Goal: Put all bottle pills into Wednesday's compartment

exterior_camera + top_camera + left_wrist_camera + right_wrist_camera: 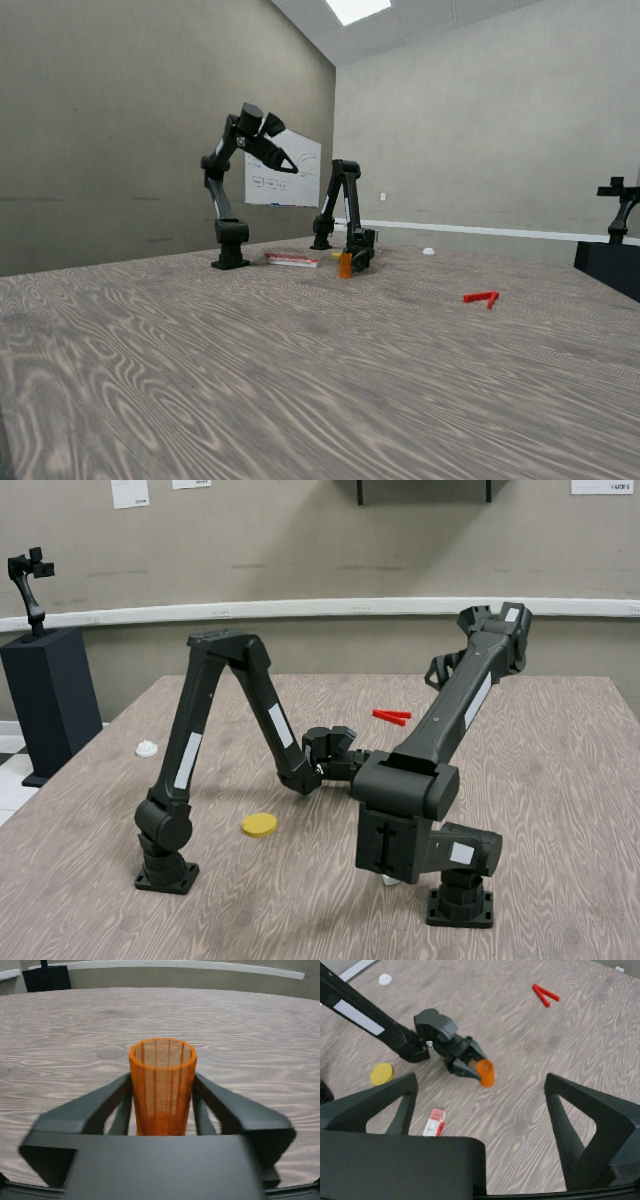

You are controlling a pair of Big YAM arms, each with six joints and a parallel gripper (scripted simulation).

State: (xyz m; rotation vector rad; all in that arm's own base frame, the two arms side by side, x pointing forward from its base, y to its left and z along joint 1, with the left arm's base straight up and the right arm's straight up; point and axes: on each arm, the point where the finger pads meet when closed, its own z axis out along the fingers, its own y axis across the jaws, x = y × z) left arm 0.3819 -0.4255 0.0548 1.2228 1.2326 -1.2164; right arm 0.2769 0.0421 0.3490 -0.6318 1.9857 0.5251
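Observation:
Right now my left hand is 30 mm above the orange pill bottle. Round my left hand: white cap (120 mm ahead, 740 mm to the left, 40 mm below); then yellow disc (190 mm behind, 270 mm to the left, 40 mm below).

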